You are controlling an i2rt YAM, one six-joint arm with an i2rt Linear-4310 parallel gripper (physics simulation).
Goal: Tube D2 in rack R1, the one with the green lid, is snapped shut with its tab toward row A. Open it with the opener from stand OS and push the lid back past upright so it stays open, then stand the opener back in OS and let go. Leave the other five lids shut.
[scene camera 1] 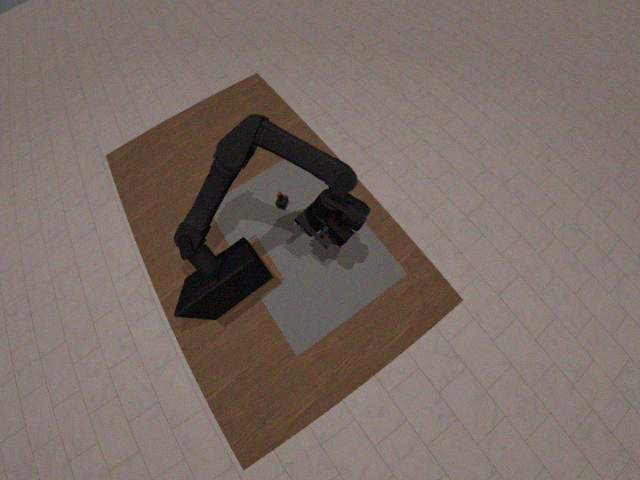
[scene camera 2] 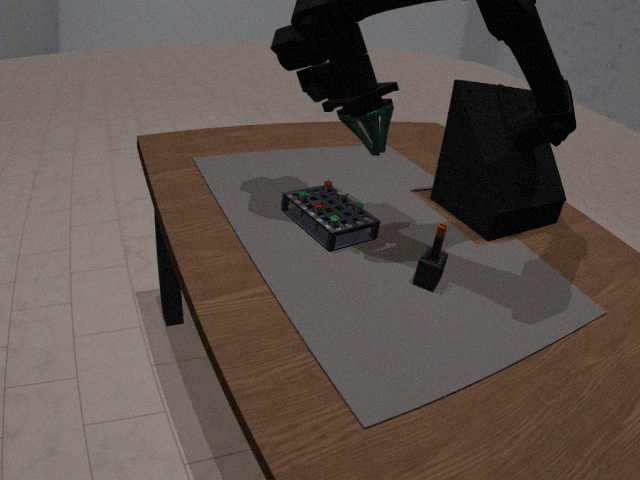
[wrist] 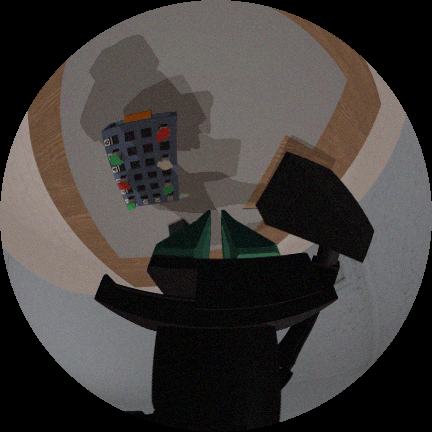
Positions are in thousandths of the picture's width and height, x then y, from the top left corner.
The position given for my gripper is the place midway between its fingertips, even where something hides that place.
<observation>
In view: my gripper (scene camera 2: 591,320) and a grey mat (wrist: 552,198).
My gripper also shows in the wrist view (wrist: 499,499).
</observation>
